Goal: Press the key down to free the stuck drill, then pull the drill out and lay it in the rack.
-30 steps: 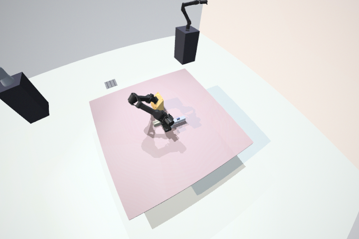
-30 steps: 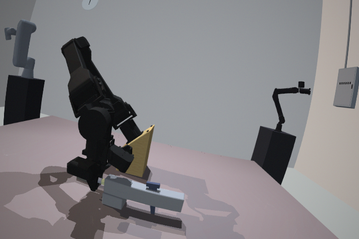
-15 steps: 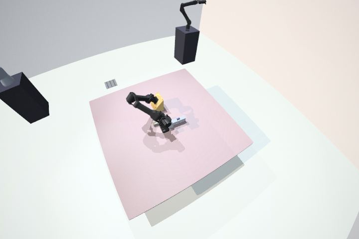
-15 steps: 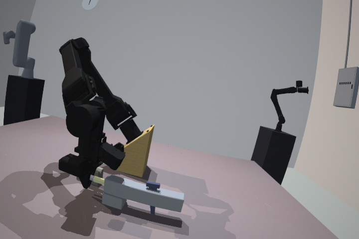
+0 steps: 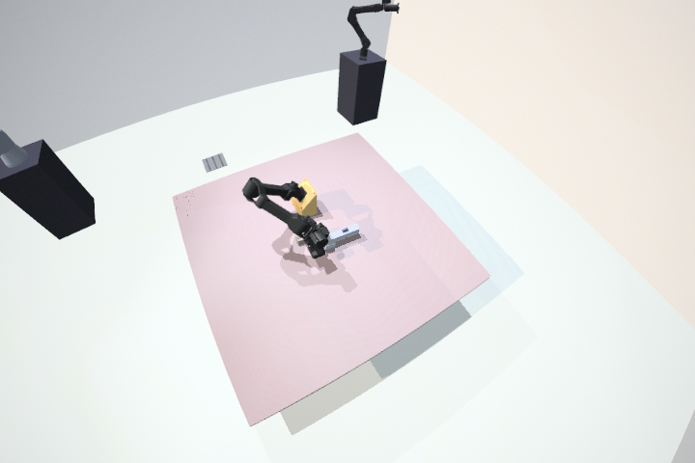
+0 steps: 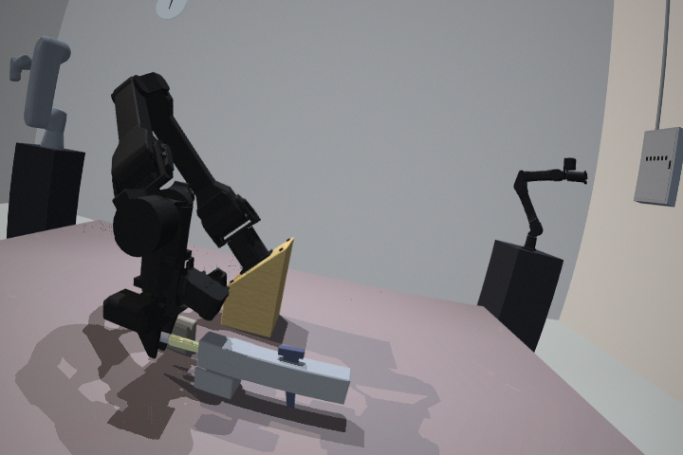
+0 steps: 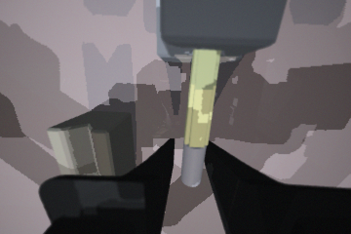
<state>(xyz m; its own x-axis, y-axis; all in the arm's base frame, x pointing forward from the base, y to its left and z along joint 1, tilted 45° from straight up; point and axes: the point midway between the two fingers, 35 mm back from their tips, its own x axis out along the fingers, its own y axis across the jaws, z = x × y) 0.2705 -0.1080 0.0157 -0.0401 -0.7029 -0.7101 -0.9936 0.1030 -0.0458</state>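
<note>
Right now my gripper tip is 50 mm to the right of the drill, 30 mm below it and 10 mm short of it. From my gripper tip the other things lie so: rack 80 mm behind, 10 mm to the right; blue key 180 mm to the left, 40 mm above, 20 mm ahead.
</note>
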